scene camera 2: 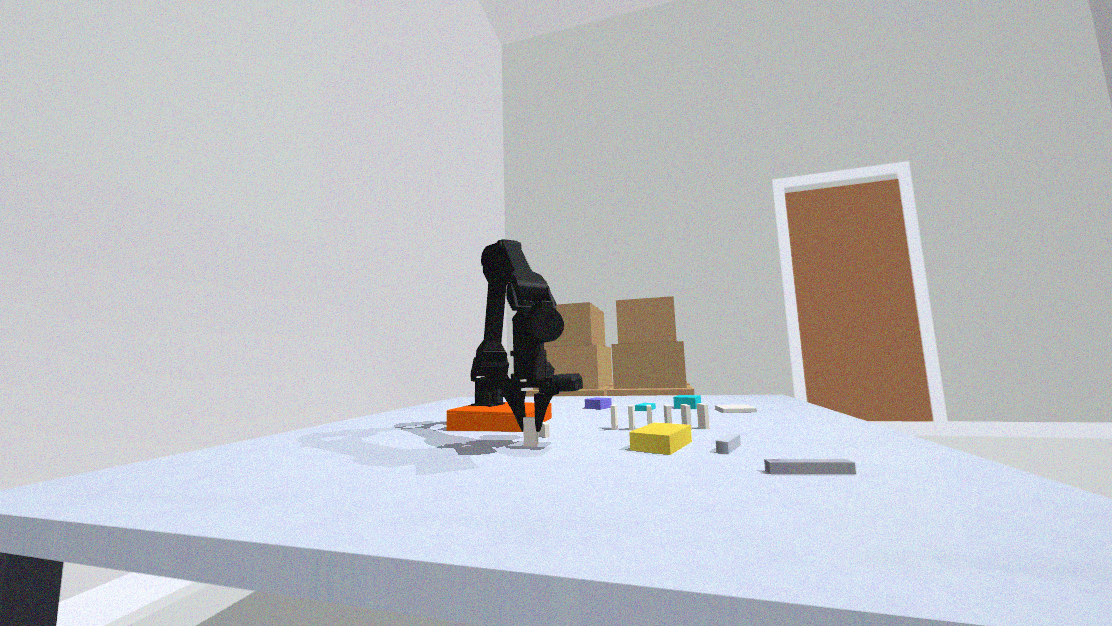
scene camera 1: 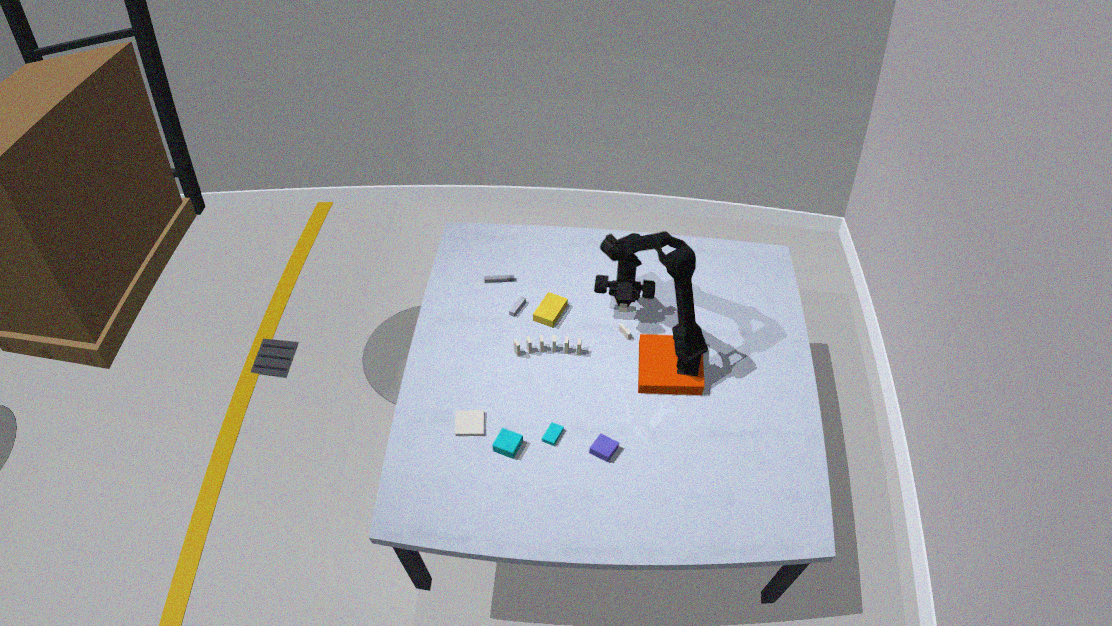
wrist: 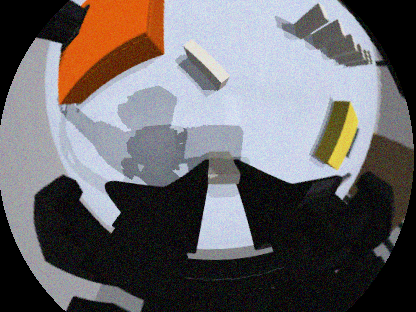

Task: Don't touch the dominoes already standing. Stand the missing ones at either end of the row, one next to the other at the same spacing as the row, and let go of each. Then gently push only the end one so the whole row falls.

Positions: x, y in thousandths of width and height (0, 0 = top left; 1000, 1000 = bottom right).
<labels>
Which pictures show the yellow block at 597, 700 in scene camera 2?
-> Scene camera 2, scene camera 1 and the wrist view: all of them.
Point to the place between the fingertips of the gripper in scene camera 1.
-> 561, 488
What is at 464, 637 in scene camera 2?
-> The gripper.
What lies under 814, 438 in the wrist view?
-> A yellow block.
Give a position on a yellow block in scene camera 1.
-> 493, 499
</labels>
